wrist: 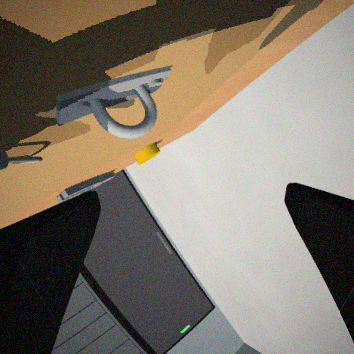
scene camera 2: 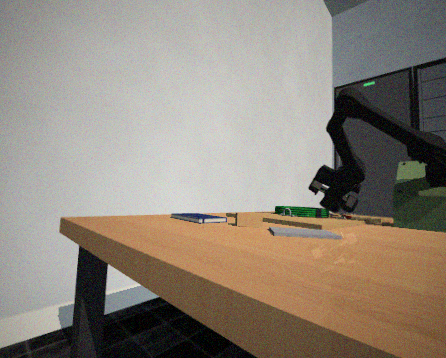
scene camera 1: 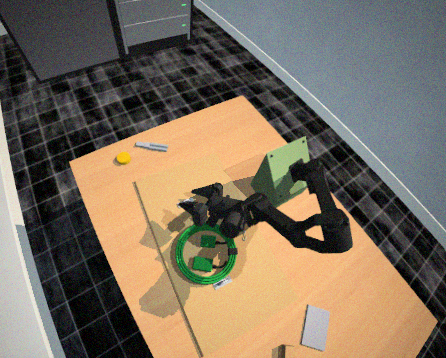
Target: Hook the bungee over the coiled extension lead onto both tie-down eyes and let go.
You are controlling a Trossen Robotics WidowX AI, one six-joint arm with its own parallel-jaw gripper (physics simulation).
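Places are measured from the arm's base along level axes (x right, y ahead, z up), in centimetres.
Pixels of known places: gripper, fingertip midpoint: [wrist: 193,196] [scene camera 1: 185,197]; arm's base, link origin: [scene camera 2: 443,179] [scene camera 1: 297,170].
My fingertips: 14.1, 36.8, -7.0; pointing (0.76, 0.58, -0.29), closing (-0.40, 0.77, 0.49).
Observation:
For each thing: its top centre in the pictures, then the offset to it from my fingertips, as dx, dy, dz. "spot": a spot on its surface instead. Level surfaces: height alone.
- coiled green extension lead, top centre: [scene camera 1: 206,251] [scene camera 2: 301,206] -18.4, +3.3, -3.3
- thin wooden board, surface height: dz -6.3
- small pale end, surface spot: [scene camera 1: 244,238] spot: -21.6, -10.6, -6.3
- yellow disc, top centre: [wrist: 149,157] [scene camera 1: 123,156] +29.8, +11.0, -5.6
- grey tool, top centre: [wrist: 90,187] [scene camera 1: 151,145] +30.0, -1.3, -6.3
- grey flat slab, top centre: [scene camera 2: 301,230] [scene camera 1: 316,327] -58.1, -12.8, -6.9
- blue book, top centre: [scene camera 2: 198,215] -60.1, +15.7, -6.3
The coiled green extension lead [scene camera 1: 178,255] [scene camera 2: 300,212] lies on the thin wooden board [scene camera 1: 250,305]. One tie-down eye [scene camera 1: 222,284] [scene camera 2: 287,212] is beside the coil. The other tie-down eye [scene camera 1: 186,202] [wrist: 129,131] is at the coil's opposite side, partly hidden by the fingers in the first scene view; its loop shows large in the wrist view. My gripper [scene camera 1: 186,198] [wrist: 193,196] is open and empty, above the board near that eye. The bungee is mostly hidden under the arm; a small pale end [scene camera 1: 244,238] shows beside the coil, and a bit of red [scene camera 2: 347,216] shows below the gripper.
A green angled bracket [scene camera 1: 287,167] [scene camera 2: 417,202] stands near the arm's base. A yellow disc [scene camera 1: 123,158] [wrist: 147,153] and a grey tool [scene camera 1: 151,146] [wrist: 85,186] lie beyond the board. A grey flat slab [scene camera 1: 316,327] [scene camera 2: 305,233] and a blue book [scene camera 2: 200,218] lie elsewhere on the table.

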